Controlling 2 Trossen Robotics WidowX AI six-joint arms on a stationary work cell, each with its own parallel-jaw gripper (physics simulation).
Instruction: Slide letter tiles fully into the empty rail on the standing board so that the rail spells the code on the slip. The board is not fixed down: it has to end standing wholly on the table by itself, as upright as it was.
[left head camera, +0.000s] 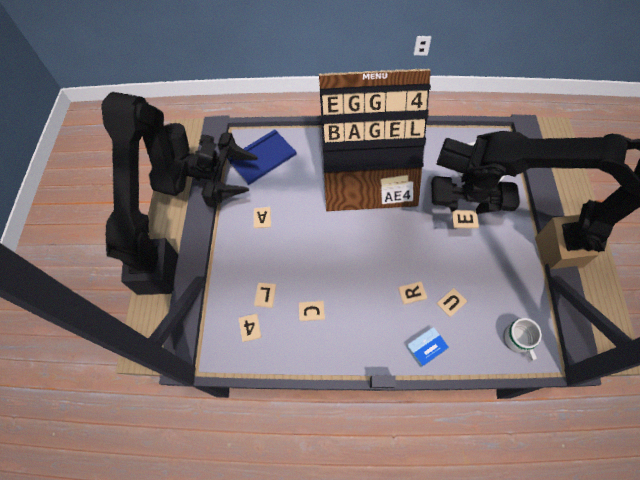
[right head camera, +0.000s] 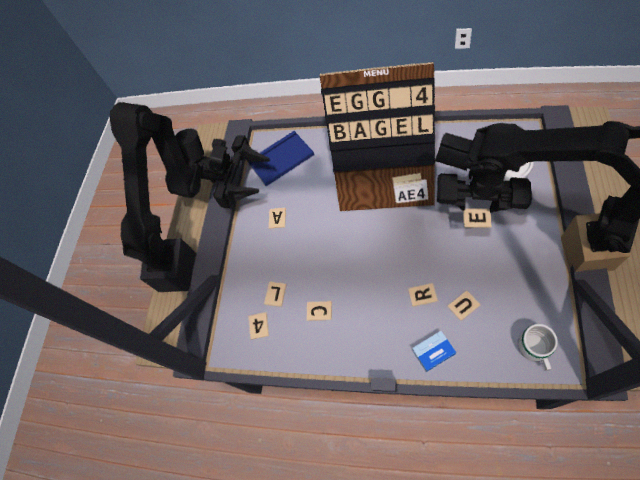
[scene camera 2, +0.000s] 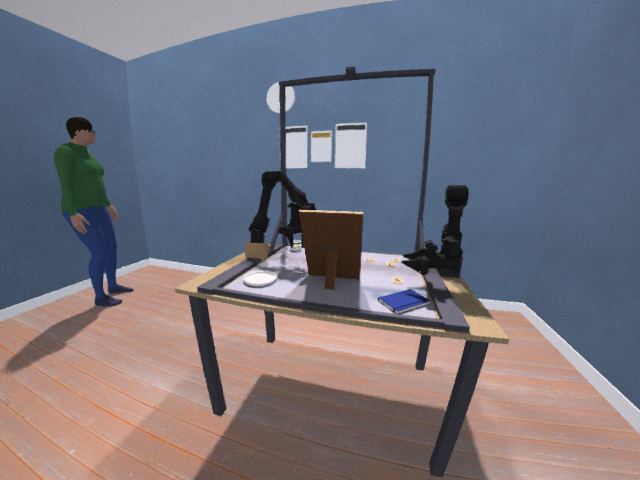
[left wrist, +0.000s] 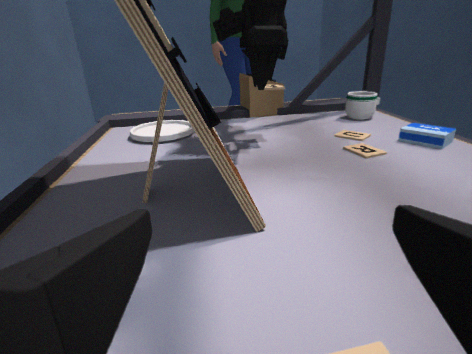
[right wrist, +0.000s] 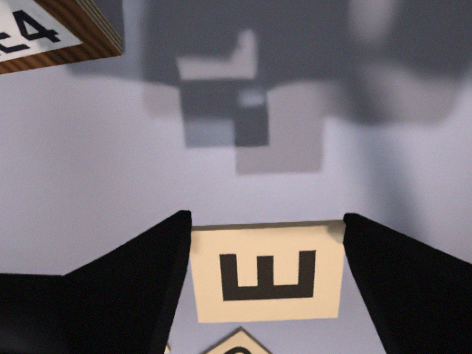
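Where they show: left gripper, fingertip midpoint: (left head camera: 253, 173) (right head camera: 264, 174) (scene camera 2: 402, 258) (left wrist: 270, 219); right gripper, fingertip midpoint: (left head camera: 463, 211) (right head camera: 476, 209) (scene camera 2: 297, 247) (left wrist: 258, 88) (right wrist: 267, 223); left arm's base at its link origin: (left head camera: 143, 259) (right head camera: 160, 258); right arm's base at its link origin: (left head camera: 576, 236) (right head camera: 603, 235) (scene camera 2: 256, 242).
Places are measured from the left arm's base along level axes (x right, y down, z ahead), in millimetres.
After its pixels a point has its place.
Observation:
The board (left head camera: 351, 191) @(x -175, y 41, z 496 mm) (right head camera: 361, 191) @(x -174, y 42, z 491 mm) (scene camera 2: 330, 232) @(x -272, y -139, z 554 mm) stands leaning back at the table's rear, its lowest rail (left head camera: 372, 157) @(x -211, y -46, z 547 mm) (right head camera: 383, 157) @(x -209, y -41, z 551 mm) empty. The slip (left head camera: 397, 194) @(x -166, y 55, z 613 mm) (right head camera: 410, 193) @(x -166, y 56, z 611 mm) reads AE4. My right gripper (left head camera: 466, 209) @(x -72, y -7, z 750 mm) (right wrist: 267, 223) @(x -72, y -7, z 750 mm) is shut on the E tile (left head camera: 465, 220) @(x -45, y -10, z 747 mm) (right head camera: 476, 219) @(x -46, y -10, z 745 mm) (right wrist: 267, 270) @(x -53, y -10, z 748 mm), held face up above the table, right of the board's foot. My left gripper (left head camera: 251, 173) @(x -199, y -28, z 259 mm) (right head camera: 263, 176) @(x -199, y -28, z 259 mm) (left wrist: 270, 219) @(x -199, y -28, z 259 mm) is open and empty, above and behind the A tile (left head camera: 262, 217) @(x -145, y 93, z 263 mm) (right head camera: 277, 218) @(x -143, y 93, z 264 mm). The 4 tile (left head camera: 249, 327) @(x 145, y 93, z 235 mm) (right head camera: 258, 326) @(x 147, y 93, z 236 mm) lies front left.
Tiles L (left head camera: 265, 295) @(x 69, y 93, z 272 mm), C (left head camera: 311, 311) @(x 115, y 93, z 380 mm), R (left head camera: 413, 292) @(x 84, y 93, z 623 mm) and U (left head camera: 452, 302) @(x 115, y 93, z 712 mm) lie on the table. A blue book (left head camera: 266, 157) @(x -331, y 83, z 273 mm) lies back left, near the left fingers. A white plate (scene camera 2: 260, 279) @(x -280, y 87, z 860 mm) lies beside the board. A blue box (left head camera: 428, 346) @(x 218, y 72, z 635 mm) and mug (left head camera: 523, 335) @(x 207, y 91, z 863 mm) stand front right.

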